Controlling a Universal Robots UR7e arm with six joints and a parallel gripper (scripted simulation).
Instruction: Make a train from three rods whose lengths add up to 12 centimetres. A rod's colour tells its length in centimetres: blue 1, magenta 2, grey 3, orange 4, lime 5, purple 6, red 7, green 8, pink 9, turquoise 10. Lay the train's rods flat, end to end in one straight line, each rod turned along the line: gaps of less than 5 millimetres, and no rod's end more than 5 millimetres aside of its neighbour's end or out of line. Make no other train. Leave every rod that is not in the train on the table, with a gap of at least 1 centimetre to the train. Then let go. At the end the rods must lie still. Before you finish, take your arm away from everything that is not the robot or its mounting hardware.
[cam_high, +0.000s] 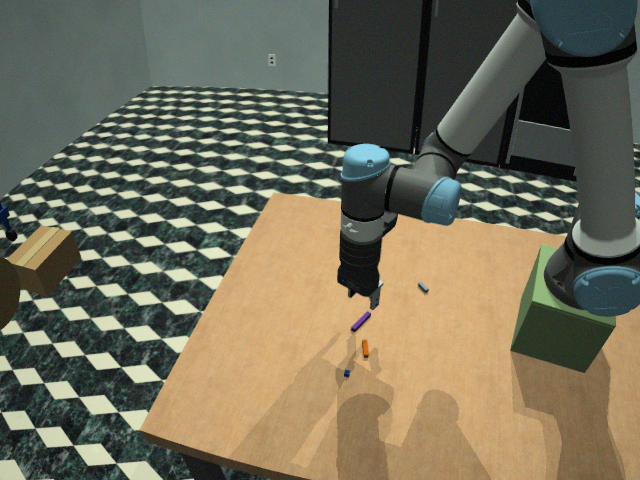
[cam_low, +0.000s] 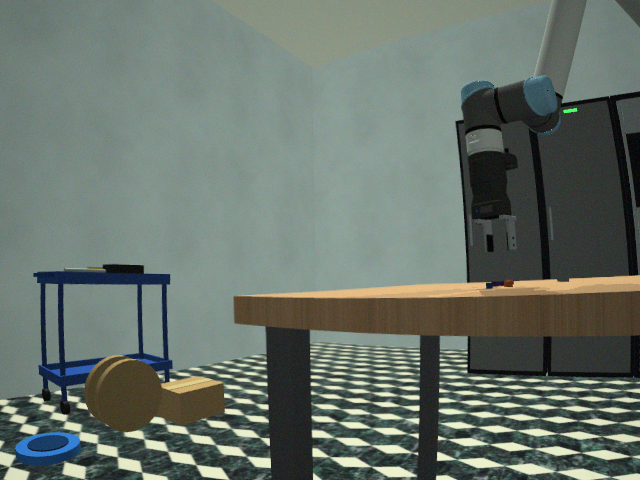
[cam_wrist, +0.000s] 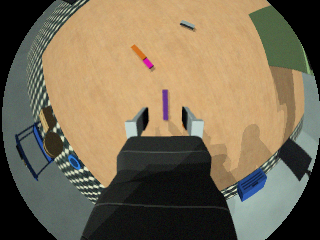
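The purple rod is 80 mm below my hand. Round my hand: magenta rod 90 mm to the right, 80 mm below; small blue rod 20 mm behind, 140 mm to the left, 80 mm below; grey rod 100 mm behind, 160 mm to the right, 80 mm below.
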